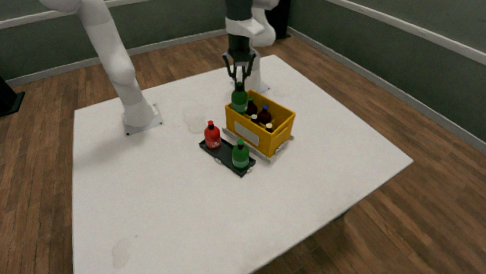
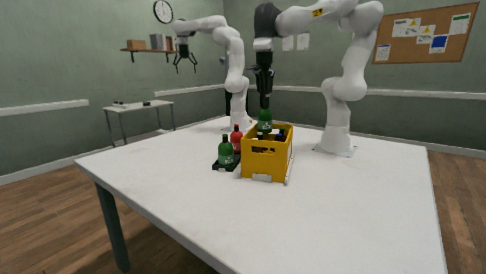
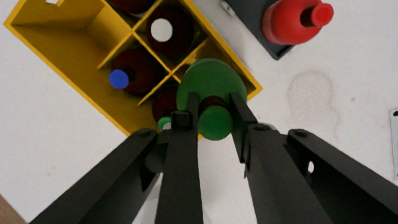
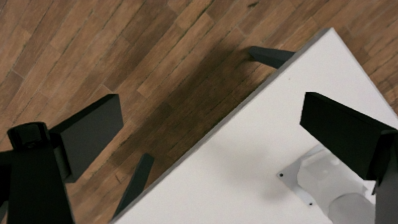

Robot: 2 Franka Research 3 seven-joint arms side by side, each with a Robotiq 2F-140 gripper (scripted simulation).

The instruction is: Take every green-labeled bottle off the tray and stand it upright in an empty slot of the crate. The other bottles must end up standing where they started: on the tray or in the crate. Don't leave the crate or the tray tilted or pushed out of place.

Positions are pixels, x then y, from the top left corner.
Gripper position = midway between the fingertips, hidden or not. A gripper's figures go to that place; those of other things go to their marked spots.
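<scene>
Left gripper, mine, point(image 3: 213, 107): 0.17 m from the lens. A green bottle point(image 3: 213, 79) is 0.18 m from the lens, a blue-capped bottle point(image 3: 140, 70) is 0.32 m from the lens, and a yellow crate point(image 3: 79, 48) is 0.40 m from the lens. The marked spots on the green bottle and the yellow crate are 0.27 m apart.
</scene>
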